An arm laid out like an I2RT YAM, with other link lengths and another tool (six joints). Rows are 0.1 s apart.
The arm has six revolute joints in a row. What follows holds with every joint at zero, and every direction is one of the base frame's.
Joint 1 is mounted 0.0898 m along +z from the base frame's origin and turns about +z.
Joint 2 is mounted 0.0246 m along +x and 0.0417 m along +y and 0.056 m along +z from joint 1 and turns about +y.
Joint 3 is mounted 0.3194 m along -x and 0.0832 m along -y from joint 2 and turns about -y.
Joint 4 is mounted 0.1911 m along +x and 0.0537 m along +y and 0.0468 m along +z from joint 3 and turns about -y.
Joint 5 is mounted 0.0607 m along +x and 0.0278 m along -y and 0.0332 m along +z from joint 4 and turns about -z.
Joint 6 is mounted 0.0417 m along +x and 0.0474 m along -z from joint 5 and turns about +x.
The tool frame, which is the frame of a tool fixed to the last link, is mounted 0.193 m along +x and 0.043 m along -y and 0.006 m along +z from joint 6; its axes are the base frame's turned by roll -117.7, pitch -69.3 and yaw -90 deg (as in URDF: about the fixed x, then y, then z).
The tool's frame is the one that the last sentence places.
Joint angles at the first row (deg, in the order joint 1, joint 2, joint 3, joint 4, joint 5, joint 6):
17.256, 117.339, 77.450, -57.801, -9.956, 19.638
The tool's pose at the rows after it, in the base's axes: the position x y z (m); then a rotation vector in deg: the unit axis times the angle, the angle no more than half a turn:
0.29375 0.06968 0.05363 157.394 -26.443 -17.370
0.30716 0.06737 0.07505 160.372 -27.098 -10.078
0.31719 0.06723 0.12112 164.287 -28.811 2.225
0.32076 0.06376 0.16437 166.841 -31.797 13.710
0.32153 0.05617 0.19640 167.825 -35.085 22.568
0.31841 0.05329 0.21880 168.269 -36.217 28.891
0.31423 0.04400 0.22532 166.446 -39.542 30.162
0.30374 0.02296 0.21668 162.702 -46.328 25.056
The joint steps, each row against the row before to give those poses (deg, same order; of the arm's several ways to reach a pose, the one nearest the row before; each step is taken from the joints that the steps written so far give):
-0.852, -2.164, -1.158, 3.541, -0.284, -3.016
-1.050, -4.502, -0.133, 1.116, 0.022, -1.596
-0.481, -8.919, 0.001, 0.327, 0.000, -0.830
-0.765, -8.130, 0.000, 0.459, -0.022, -0.022
-1.312, -5.879, 0.000, 0.590, 0.022, -0.001
-0.260, -4.197, 0.000, 0.176, 0.153, -0.151
-0.022, -1.639, 0.000, -0.590, 1.967, 1.661
-1.726, 0.415, 0.000, -2.536, 2.296, 3.104

